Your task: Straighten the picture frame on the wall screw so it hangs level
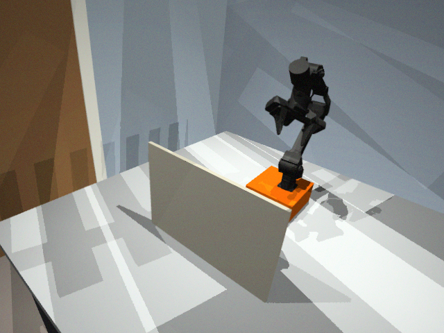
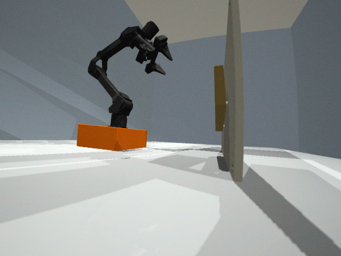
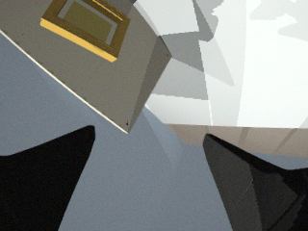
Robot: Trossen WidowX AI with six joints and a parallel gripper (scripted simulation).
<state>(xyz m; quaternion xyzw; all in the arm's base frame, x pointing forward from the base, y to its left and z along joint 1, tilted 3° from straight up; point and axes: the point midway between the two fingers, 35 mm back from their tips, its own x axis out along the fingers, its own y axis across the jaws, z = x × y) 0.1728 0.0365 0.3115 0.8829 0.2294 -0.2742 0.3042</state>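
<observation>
The yellow picture frame is 220 mm ahead of my gripper tip, 190 mm below it and 120 mm to the right of it. Round my gripper tip: wall panel 230 mm ahead, 210 mm below, 110 mm to the right.
</observation>
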